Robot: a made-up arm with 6 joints.
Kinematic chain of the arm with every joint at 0, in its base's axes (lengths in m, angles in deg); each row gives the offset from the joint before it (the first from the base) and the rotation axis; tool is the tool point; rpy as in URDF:
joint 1: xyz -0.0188 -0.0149 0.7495 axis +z
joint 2: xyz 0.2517 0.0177 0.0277 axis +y
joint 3: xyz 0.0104 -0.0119 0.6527 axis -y
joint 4: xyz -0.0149 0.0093 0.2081 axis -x
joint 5: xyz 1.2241 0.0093 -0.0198 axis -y
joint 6: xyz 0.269 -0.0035 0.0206 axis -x
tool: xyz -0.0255 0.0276 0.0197 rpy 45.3 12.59 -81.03
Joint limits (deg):
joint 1: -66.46..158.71
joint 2: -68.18..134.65
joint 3: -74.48..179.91
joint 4: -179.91..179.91
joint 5: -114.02..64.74
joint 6: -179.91..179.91
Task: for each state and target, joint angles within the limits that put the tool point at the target. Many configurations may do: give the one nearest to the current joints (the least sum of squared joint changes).
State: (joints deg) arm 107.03 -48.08 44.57 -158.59 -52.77 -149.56
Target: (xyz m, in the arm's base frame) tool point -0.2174 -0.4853 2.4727
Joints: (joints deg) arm 86.65 -60.31 20.29 -146.28 -67.65 -151.51
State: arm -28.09 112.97 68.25 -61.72 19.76 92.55
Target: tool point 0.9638 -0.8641 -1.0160
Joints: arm -39.74 132.19 55.05 -62.48 20.36 92.84
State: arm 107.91 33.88 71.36 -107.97 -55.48 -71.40
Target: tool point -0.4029 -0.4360 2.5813
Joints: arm 72.72 -4.82 105.66 -107.42 -72.45 -72.11
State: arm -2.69 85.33 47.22 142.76 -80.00 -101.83
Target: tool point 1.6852 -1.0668 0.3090
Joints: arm -27.01 74.40 26.18 133.98 -98.94 -103.09
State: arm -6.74 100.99 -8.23 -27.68 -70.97 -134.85
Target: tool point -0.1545 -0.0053 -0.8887
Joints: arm -4.75 134.65 2.21 -21.53 -7.45 -114.71
